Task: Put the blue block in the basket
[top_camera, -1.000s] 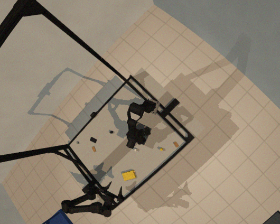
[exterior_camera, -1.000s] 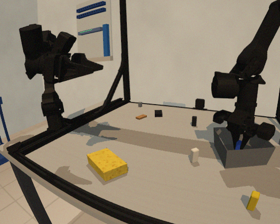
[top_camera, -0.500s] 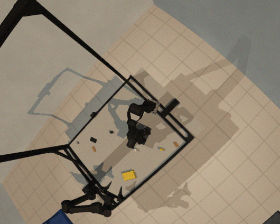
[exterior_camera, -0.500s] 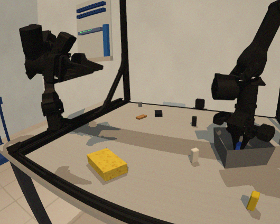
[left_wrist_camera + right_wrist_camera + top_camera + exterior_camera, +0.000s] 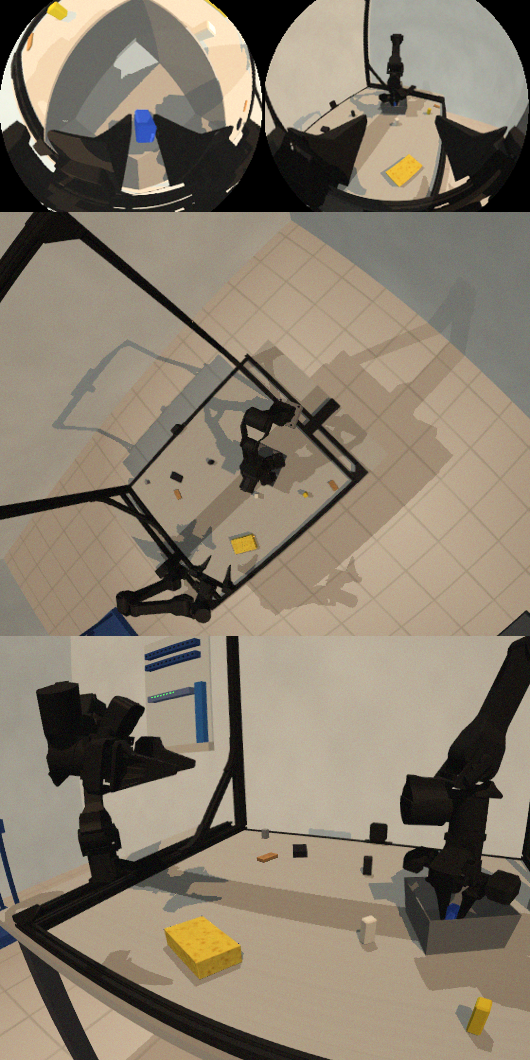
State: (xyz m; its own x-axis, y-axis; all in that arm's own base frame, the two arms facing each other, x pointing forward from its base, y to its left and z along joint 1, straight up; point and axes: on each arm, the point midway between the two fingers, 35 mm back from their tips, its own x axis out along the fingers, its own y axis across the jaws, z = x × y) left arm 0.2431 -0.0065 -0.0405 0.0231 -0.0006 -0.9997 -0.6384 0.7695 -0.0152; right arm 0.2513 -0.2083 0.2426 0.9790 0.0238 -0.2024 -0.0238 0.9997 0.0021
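Now: left hand 20 mm above the blue block. From my left hand the other things lie so: yellow block 220 mm ahead, 30 mm below, 10 mm to the right; then white block 140 mm to the right, 50 mm ahead, 30 mm below; then grey basket 30 mm below, 10 mm to the left.
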